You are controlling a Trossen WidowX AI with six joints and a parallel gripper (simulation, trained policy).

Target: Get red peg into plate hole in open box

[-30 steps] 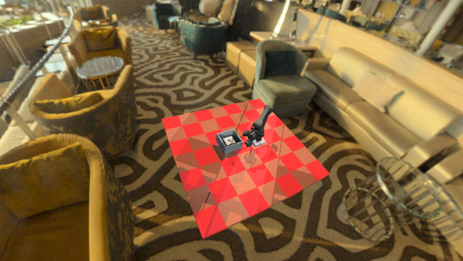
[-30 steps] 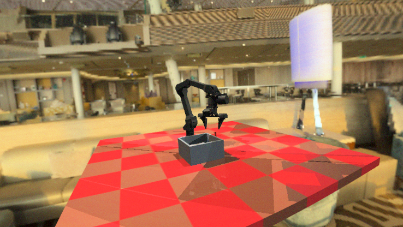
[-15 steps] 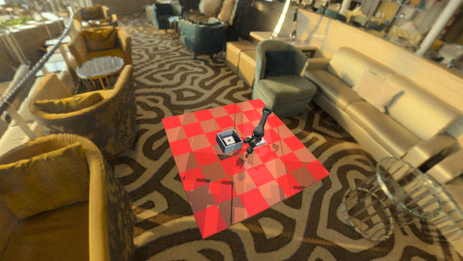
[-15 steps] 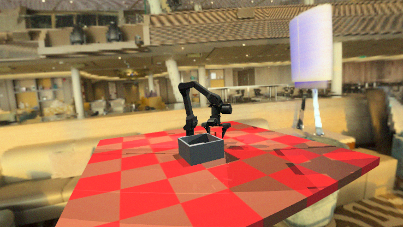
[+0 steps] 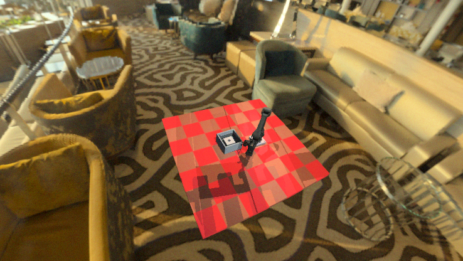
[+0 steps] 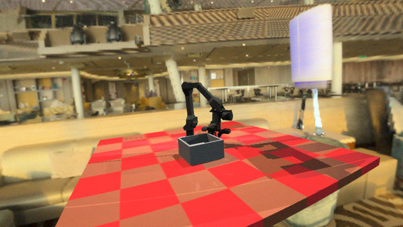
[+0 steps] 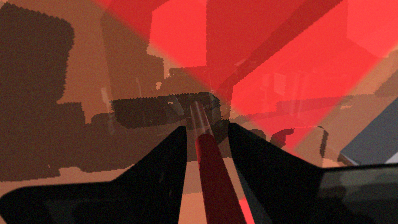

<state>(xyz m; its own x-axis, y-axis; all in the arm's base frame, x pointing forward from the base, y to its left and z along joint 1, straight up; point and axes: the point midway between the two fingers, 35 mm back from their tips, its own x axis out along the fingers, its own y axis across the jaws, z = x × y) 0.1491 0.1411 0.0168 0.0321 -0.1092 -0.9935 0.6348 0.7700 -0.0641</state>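
Right now the red peg is 3 cm above my gripper tip, 1 cm to the left of it and 1 cm behind it. From my gripper tip the other things lie so: grey box (17 cm ahead, 14 cm to the right, 2 cm above).
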